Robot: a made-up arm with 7 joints. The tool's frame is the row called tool. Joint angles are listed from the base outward.
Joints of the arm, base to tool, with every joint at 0 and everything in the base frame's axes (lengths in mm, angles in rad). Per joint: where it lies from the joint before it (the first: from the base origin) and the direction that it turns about. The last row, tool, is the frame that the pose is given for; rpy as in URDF.
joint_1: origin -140 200 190 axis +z
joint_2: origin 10 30 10 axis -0.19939 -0.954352 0.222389
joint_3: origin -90 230 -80 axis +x
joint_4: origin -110 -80 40 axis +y
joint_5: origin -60 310 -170 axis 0.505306 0.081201 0.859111
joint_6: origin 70 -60 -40 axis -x
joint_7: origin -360 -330 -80 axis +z
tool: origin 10 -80 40 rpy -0.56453 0.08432 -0.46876
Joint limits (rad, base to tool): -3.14..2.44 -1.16..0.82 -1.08..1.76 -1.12..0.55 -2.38..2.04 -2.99..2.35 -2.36..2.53
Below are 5 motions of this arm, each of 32 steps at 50 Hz.
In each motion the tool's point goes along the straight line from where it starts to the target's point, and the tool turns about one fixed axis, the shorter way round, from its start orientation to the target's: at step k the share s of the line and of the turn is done. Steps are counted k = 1, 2, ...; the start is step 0. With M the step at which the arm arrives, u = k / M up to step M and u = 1 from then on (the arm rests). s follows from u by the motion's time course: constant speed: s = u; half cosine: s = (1 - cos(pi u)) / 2; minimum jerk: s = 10 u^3 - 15 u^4 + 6 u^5.
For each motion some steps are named. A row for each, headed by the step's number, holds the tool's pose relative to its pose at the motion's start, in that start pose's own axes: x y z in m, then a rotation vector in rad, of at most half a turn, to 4 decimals.
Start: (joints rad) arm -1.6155 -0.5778 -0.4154 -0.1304 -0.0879 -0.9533 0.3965
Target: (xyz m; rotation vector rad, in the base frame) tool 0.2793 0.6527 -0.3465 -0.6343 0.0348 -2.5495
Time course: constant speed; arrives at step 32
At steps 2, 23, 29, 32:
2: 0.0176 0.0179 -0.0118 -0.0072 -0.0522 -0.0566
23: 0.2029 0.2063 -0.1361 -0.0825 -0.6006 -0.6509
29: 0.2558 0.2601 -0.1716 -0.1040 -0.7573 -0.8207
32: 0.2823 0.2870 -0.1894 -0.1147 -0.8357 -0.9056

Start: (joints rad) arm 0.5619 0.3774 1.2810 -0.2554 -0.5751 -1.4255 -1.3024
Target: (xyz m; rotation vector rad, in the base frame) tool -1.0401 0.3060 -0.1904 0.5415 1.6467 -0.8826
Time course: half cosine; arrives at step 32
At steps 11, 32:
11: -0.0598 -0.0736 0.0455 0.0714 -0.2215 -0.1537
32: -0.2263 -0.2783 0.1720 0.2700 -0.8380 -0.5817

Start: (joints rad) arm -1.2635 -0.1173 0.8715 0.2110 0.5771 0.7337 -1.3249
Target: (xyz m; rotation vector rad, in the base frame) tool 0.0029 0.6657 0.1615 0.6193 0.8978 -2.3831
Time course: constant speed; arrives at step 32
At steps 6, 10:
6: -0.0464 0.0034 0.0251 -0.0004 0.0165 -0.0255
10: -0.0773 0.0057 0.0418 -0.0007 0.0276 -0.0425

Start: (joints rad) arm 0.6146 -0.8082 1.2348 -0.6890 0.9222 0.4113 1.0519
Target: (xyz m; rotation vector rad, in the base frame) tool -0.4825 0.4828 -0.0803 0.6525 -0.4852 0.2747
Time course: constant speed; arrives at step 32
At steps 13, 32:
13: -0.0189 0.0136 -0.0123 0.0697 -0.0233 -0.1574
32: -0.0466 0.0334 -0.0303 0.1716 -0.0573 -0.3875

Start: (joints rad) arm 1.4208 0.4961 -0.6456 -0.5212 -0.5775 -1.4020 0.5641
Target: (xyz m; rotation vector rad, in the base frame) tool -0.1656 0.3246 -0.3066 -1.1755 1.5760 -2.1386
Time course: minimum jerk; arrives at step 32
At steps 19, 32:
19: 0.1134 0.0594 0.0568 0.4038 -0.4991 0.6797
32: 0.1688 0.0885 0.0846 0.6011 -0.7430 1.0120

